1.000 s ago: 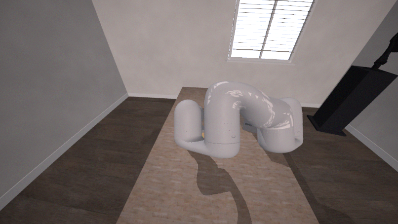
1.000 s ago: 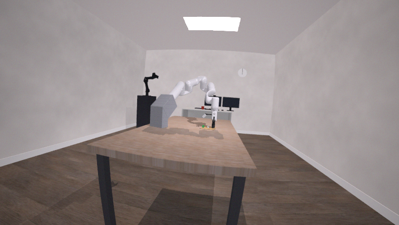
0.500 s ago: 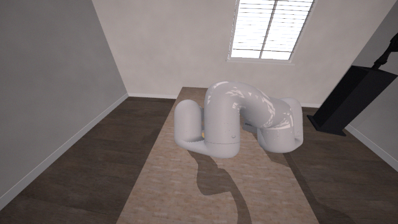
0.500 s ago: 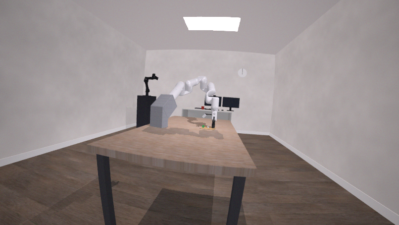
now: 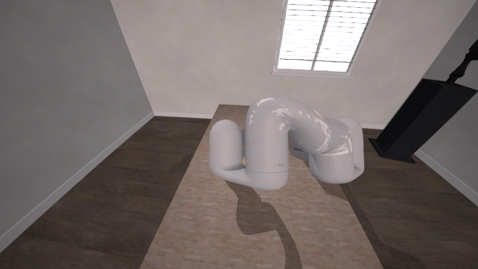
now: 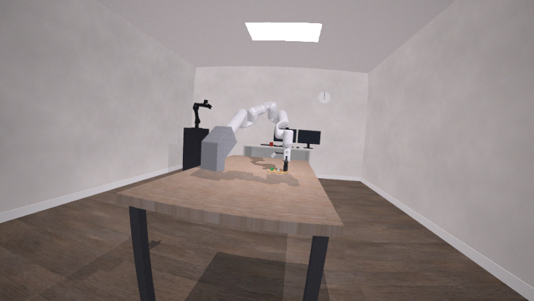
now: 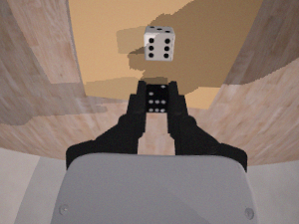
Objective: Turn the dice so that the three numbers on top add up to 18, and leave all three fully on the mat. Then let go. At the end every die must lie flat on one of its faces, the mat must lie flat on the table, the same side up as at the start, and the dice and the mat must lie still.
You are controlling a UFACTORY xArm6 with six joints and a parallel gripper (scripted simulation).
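The black die lies 1 cm below my hand. From my hand the other things lie so: mat 5 cm behind, 1 cm to the right, 3 cm below; then white die 5 cm behind, 1 cm to the right, 2 cm below; then green die 10 cm behind, 3 cm to the right, 2 cm below.
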